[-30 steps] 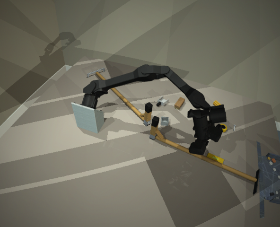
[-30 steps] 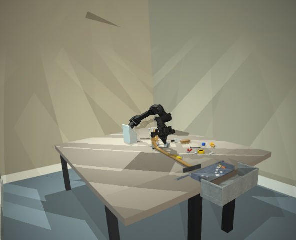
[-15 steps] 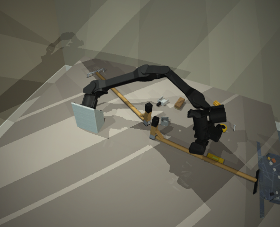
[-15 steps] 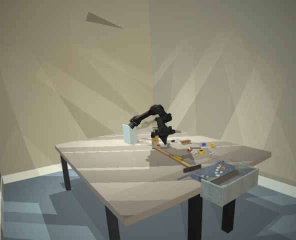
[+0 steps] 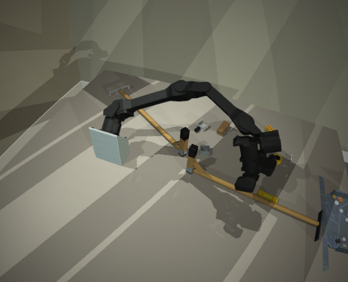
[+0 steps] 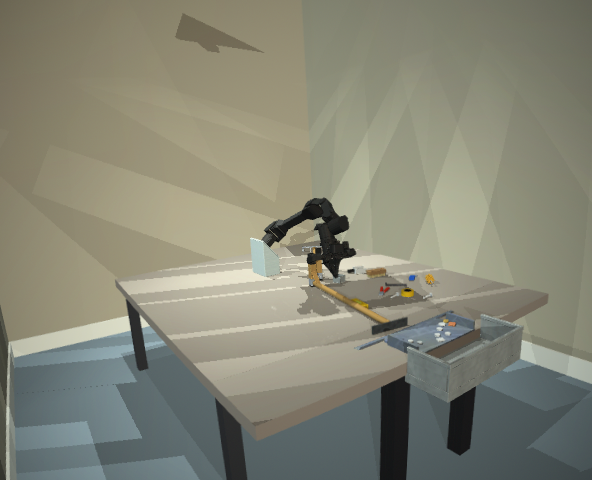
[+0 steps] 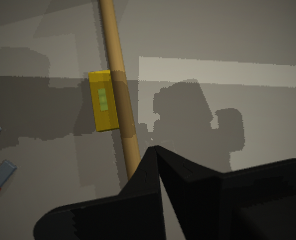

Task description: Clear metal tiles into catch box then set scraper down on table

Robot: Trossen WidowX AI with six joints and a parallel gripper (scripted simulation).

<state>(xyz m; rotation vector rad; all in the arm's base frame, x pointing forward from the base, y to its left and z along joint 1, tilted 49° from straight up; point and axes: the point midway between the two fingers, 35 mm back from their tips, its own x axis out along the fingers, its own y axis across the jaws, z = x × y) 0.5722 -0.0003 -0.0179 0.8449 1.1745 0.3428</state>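
The long scraper is 4 cm below my gripper tip, 2 cm to the left of it and 2 cm ahead of it. The rest, counted from my gripper tip: yellow tape roll (27 cm to the left, 11 cm ahead, 9 cm below); then small grey box (22 cm behind, 19 cm to the left, 10 cm below); then yellow spirit level (9 cm below, 8 cm ahead, 4 cm to the left).
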